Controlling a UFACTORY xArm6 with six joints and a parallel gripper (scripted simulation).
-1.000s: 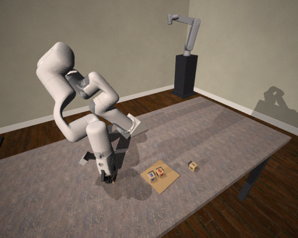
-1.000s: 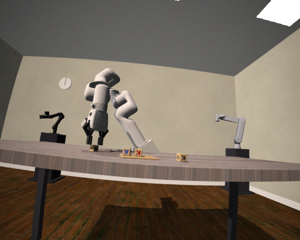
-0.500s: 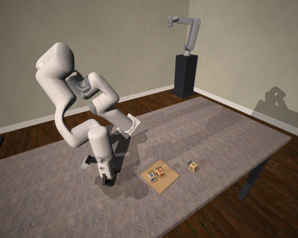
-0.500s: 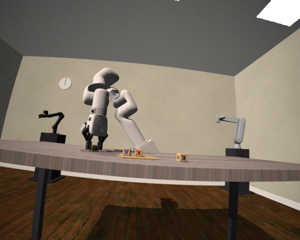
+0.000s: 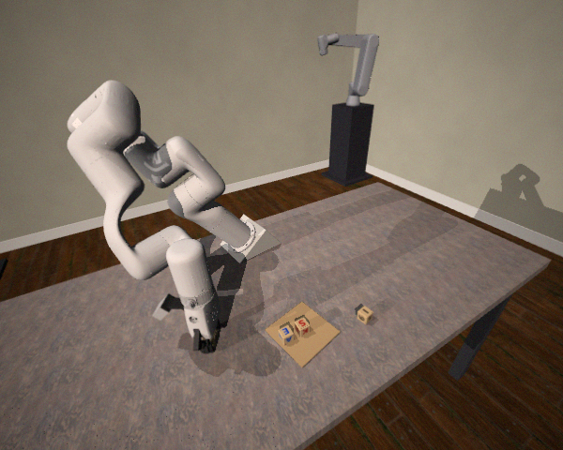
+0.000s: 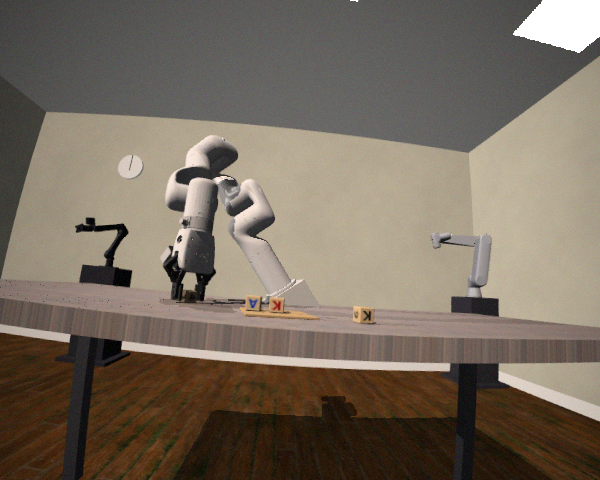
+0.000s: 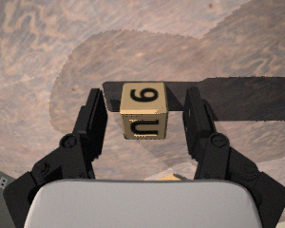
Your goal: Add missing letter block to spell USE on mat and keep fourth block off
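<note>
Now: hand 10 mm above the block. Round my hand: tan mat: 210 mm to the left, 100 mm ahead, 20 mm below.
</note>
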